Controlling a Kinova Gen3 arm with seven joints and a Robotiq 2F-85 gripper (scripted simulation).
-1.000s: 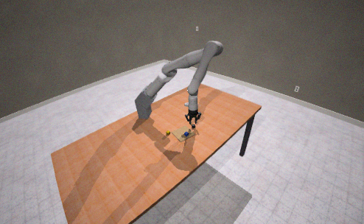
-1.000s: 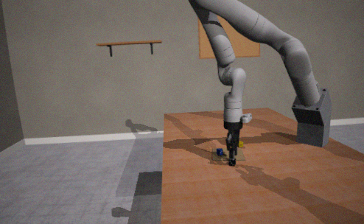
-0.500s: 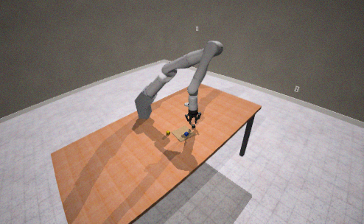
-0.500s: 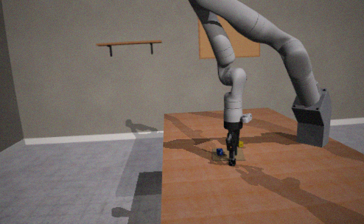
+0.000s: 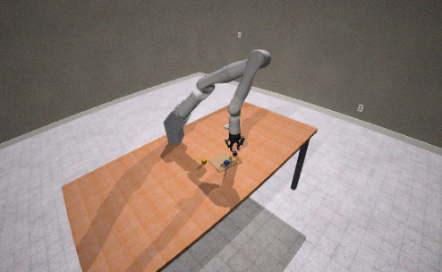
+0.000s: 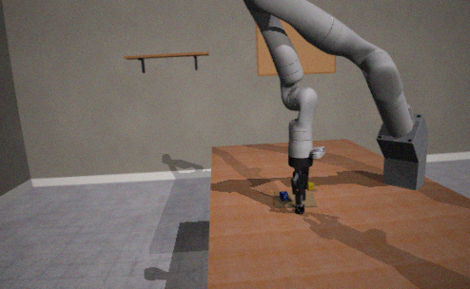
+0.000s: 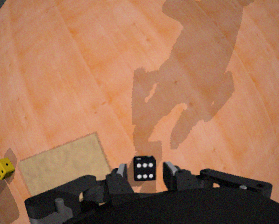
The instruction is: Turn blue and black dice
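My hand is 40 mm above the black die. Round my hand: blue die (40 mm ahead, 110 mm to the right, 40 mm below); yellow die (70 mm behind, 210 mm to the right, 40 mm below); tan mat (110 mm to the right, 50 mm below).
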